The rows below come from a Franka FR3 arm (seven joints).
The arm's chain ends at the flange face. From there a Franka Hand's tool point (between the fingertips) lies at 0.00 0.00 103.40 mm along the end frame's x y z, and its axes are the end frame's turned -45 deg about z.
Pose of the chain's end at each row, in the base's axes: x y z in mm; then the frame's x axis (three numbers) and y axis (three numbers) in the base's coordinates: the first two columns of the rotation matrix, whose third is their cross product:
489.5 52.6 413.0 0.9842 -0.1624 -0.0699 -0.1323 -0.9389 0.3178
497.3 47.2 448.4 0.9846 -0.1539 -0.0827 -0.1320 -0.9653 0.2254
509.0 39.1 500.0 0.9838 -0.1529 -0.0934 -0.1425 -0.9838 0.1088
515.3 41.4 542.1 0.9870 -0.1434 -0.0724 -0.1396 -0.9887 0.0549
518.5 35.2 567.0 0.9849 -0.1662 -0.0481 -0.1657 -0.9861 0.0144
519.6 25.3 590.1 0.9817 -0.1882 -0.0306 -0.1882 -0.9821 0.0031
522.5 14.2 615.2 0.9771 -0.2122 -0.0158 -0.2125 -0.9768 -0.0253
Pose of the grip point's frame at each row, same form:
477.4 21.2 315.2 0.7895 0.5491 -0.2741 0.6024 -0.7787 0.1753
485.5 25.4 348.0 0.7896 0.5737 -0.2179 0.6029 -0.7914 0.1009
497.8 29.4 397.7 0.7964 0.5875 -0.1430 0.5949 -0.8038 0.0109
507.1 36.8 439.1 0.7966 0.5977 -0.0900 0.5992 -0.8005 -0.0124
513.3 34.6 463.7 0.8136 0.5798 -0.0442 0.5793 -0.8148 -0.0238
516.4 25.6 486.7 0.8272 0.5614 -0.0238 0.5611 -0.8275 -0.0194
521.5 17.1 511.8 0.8412 0.5407 0.0067 0.5407 -0.8407 -0.0291

